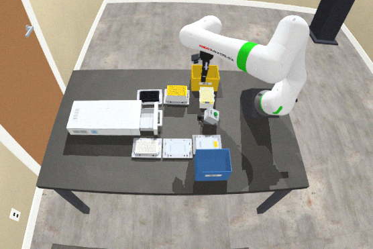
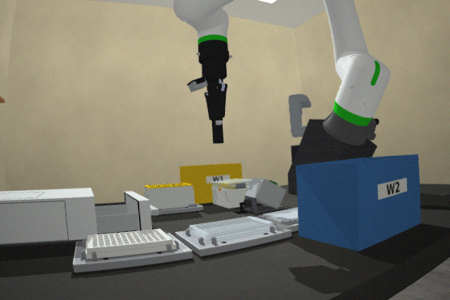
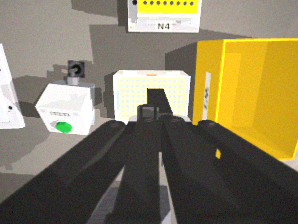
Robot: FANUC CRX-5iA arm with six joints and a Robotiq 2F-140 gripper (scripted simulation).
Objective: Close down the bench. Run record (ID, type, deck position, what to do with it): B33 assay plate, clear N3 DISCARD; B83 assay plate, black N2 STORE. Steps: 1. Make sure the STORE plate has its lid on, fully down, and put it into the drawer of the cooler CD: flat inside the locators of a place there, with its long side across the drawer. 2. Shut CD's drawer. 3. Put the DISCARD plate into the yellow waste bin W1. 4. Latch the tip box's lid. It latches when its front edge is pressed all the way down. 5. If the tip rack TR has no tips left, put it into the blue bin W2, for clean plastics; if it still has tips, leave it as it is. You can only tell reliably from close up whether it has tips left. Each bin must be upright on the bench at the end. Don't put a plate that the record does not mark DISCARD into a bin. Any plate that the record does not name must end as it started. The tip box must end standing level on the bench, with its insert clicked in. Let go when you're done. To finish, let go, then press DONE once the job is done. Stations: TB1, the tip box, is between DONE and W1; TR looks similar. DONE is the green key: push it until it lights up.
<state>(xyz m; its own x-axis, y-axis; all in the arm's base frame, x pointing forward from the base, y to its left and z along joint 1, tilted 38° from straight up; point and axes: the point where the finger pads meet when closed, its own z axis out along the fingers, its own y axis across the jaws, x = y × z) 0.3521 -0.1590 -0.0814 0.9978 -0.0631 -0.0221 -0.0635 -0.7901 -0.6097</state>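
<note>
My gripper is now 4 cm past the clear tip box lid and 16 cm above it. Round my hand: yellow tip box insert: 4 cm behind, 16 cm below; tip rack TR: 15 cm ahead, 4 cm to the right, 16 cm below; tip box TB1: 4 cm behind, 17 cm below.
</note>
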